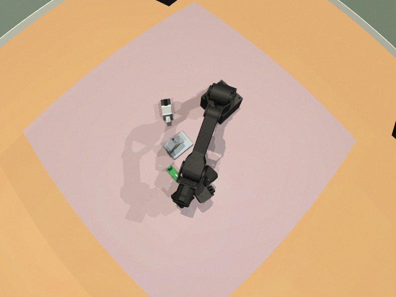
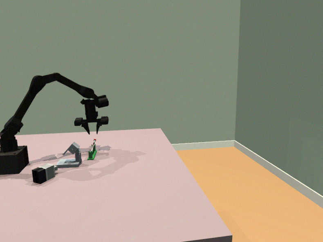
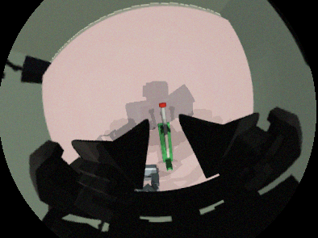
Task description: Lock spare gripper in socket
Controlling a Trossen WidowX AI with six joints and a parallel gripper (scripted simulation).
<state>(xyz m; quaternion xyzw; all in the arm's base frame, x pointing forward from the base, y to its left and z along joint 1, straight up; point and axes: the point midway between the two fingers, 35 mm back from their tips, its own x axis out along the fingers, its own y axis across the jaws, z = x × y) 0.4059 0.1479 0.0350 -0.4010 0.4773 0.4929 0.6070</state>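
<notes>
My gripper tip is now 100 mm to the left of the green holder, 70 mm above it and 20 mm past it. Also, from my gripper tip: spare gripper (330 mm to the right, 220 mm behind, 70 mm below); then mount (200 mm to the right, 120 mm behind, 40 mm below).
</notes>
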